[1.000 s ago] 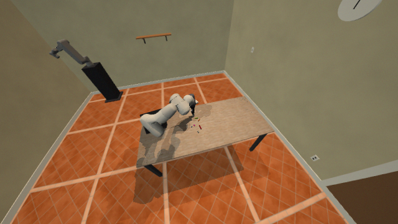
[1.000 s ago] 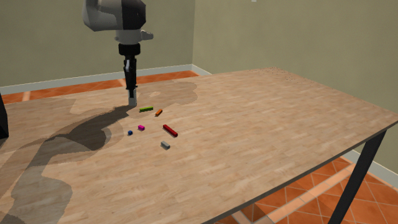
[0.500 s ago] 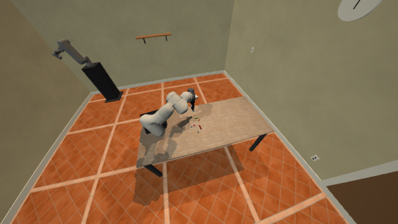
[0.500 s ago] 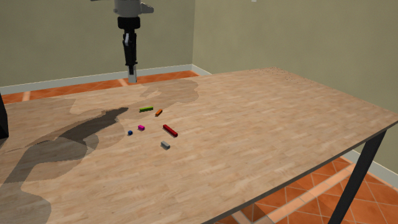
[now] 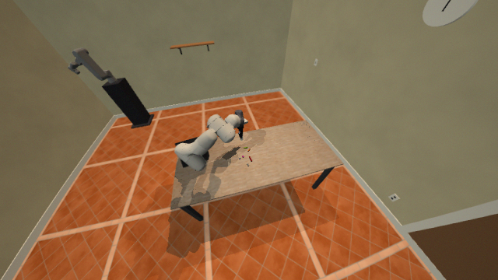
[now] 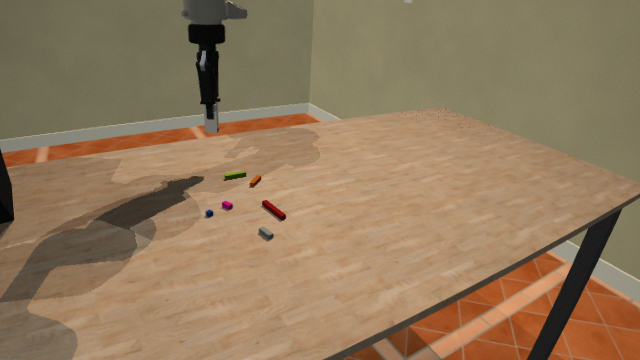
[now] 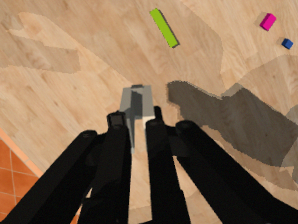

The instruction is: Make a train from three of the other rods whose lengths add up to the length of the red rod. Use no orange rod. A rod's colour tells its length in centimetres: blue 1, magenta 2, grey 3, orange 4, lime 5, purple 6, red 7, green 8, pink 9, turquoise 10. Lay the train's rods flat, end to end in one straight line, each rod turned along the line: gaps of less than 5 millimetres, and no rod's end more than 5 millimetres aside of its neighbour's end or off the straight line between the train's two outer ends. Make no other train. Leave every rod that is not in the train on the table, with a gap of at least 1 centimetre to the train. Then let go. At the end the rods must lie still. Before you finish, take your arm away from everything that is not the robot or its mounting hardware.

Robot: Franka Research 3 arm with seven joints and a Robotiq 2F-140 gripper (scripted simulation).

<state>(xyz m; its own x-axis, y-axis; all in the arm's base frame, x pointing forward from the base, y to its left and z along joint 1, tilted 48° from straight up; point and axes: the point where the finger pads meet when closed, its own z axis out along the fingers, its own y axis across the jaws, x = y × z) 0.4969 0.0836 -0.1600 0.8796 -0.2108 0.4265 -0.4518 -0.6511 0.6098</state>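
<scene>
Right now my hand is 70 mm past the blue rod, 200 mm to the left of it and 130 mm above it. Round my hand: orange rod: 60 mm ahead, 100 mm to the right, 130 mm below; then magenta rod: 30 mm behind, 180 mm to the right, 130 mm below; then lime rod: 30 mm ahead, 60 mm to the right, 130 mm below.
</scene>
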